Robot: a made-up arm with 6 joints. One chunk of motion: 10 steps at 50 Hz.
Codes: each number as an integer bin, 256 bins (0 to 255) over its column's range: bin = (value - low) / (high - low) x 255, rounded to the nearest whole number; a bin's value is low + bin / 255 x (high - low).
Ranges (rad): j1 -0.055..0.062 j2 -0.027..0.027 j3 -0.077..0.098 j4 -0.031..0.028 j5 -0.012..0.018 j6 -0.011..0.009
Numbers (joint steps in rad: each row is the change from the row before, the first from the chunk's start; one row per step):
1: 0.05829 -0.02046 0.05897 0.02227 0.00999 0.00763
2: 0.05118 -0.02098 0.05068 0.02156 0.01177 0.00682
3: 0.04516 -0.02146 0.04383 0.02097 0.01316 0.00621
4: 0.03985 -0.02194 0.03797 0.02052 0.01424 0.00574
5: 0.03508 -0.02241 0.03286 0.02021 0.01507 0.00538
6: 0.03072 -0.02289 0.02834 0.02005 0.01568 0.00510
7: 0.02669 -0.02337 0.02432 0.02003 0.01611 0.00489
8: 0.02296 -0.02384 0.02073 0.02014 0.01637 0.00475
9: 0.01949 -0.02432 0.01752 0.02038 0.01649 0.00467
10: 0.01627 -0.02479 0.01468 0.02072 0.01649 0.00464
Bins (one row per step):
1: 247 31 198 230 187 238
2: 231 28 186 227 202 227
3: 218 26 176 225 214 219
4: 207 24 168 223 223 213
5: 196 22 160 221 230 209
6: 187 19 153 221 235 205
7: 178 17 148 221 239 203
8: 170 15 142 221 241 201
9: 162 13 138 222 242 200
10: 155 10 134 224 242 199

